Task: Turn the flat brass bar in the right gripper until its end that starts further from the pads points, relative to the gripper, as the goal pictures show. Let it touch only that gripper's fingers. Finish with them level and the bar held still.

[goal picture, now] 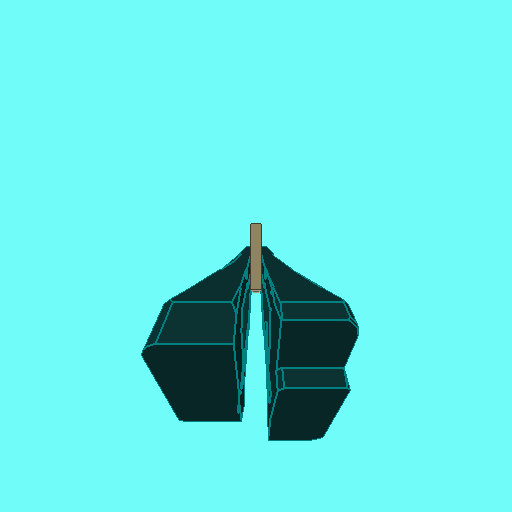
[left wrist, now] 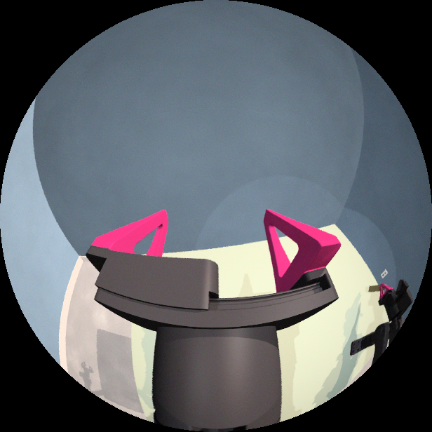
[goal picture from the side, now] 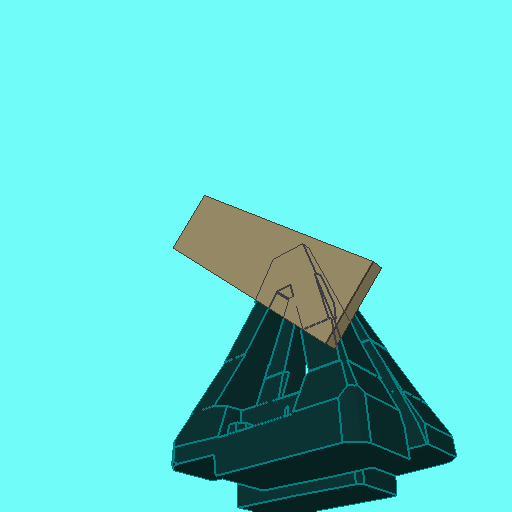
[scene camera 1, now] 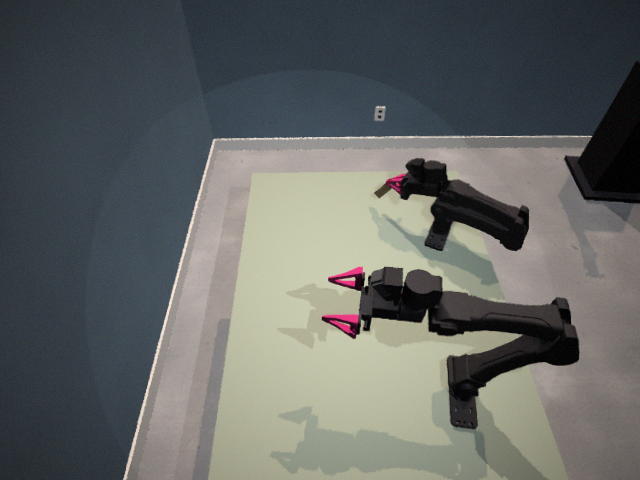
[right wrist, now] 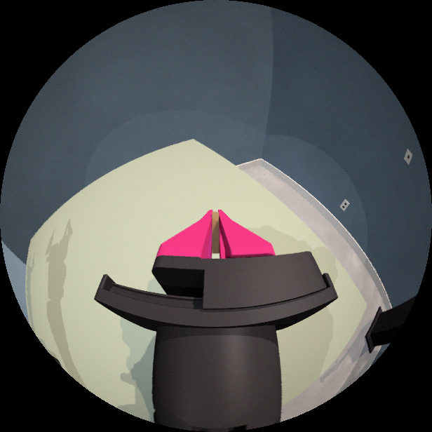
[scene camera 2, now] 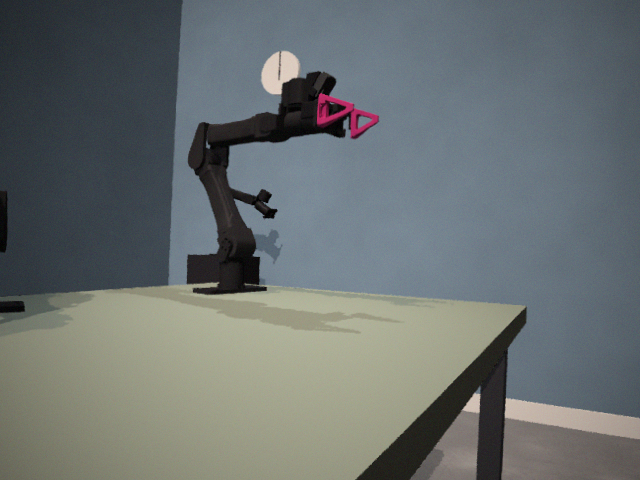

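Seen in the pictures: left gripper, fingertip midpoint: (scene camera 1: 325, 298) (scene camera 2: 366, 113); right gripper, fingertip midpoint: (scene camera 1: 386, 182); left arm's base at its link origin: (scene camera 1: 461, 390) (scene camera 2: 231, 291); right arm's base at its link origin: (scene camera 1: 439, 230).
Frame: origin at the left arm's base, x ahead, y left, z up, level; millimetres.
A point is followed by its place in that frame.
Observation:
A flat brass bar (scene camera 1: 381, 191) {x 269, y -710, z 80 mm} (left wrist: 373, 288) (right wrist: 215, 234) is held between the pink fingers of my right gripper (scene camera 1: 388, 182) {x 256, y -708, z 132 mm} (left wrist: 380, 284) (right wrist: 215, 215), which is shut on it. In scene camera 1 it sticks out toward the lower left. In the left wrist view it reaches left from the fingers. In the right wrist view it shows as a narrow strip, its length running up and down between the fingers; which end is which is hidden. Whether the fingers are level cannot be told. My left gripper (scene camera 1: 325, 298) {x 391, y 1, z 402 mm} (scene camera 2: 364, 113) {x 391, y 1, z 402 mm} (left wrist: 215, 214) is open and empty, well apart from the bar.
The pale green table (scene camera 1: 279, 206) {x 666, y -652, z 0 mm} (scene camera 2: 258, 392) {x 650, y -552, z 0 mm} is below both arms. A black pedestal (scene camera 1: 620, 155) stands at the right in scene camera 1. A small dark jointed part (scene camera 2: 264, 204) shows behind the left arm. Blue walls and white outlets (scene camera 1: 379, 113) (right wrist: 345, 205) lie beyond.

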